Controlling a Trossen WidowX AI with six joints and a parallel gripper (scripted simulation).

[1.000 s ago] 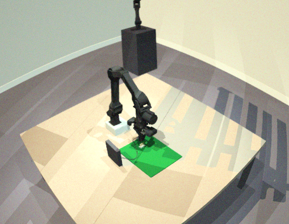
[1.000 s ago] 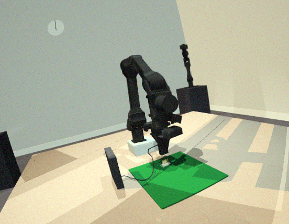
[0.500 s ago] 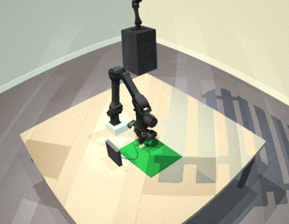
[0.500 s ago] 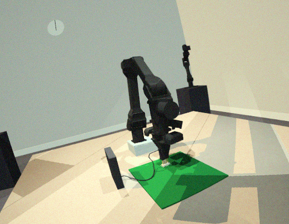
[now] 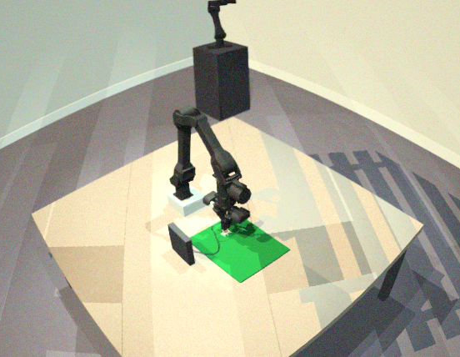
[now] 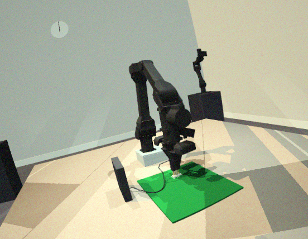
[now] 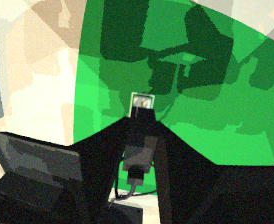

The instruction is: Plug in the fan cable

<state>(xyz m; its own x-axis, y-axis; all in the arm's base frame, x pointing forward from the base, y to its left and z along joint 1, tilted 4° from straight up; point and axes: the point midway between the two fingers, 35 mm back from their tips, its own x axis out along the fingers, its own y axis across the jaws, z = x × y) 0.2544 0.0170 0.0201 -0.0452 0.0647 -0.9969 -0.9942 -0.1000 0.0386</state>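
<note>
Now: gripper tip 10 mm to the left of the pale four-pin header and 40 mm above it. Also, from my gripper tip: green board (80 mm ahead, 20 mm to the right, 60 mm below); then black plug (10 mm to the right, 10 mm above); then black fan (10 mm behind, 200 mm to the right, 20 mm above).
</note>
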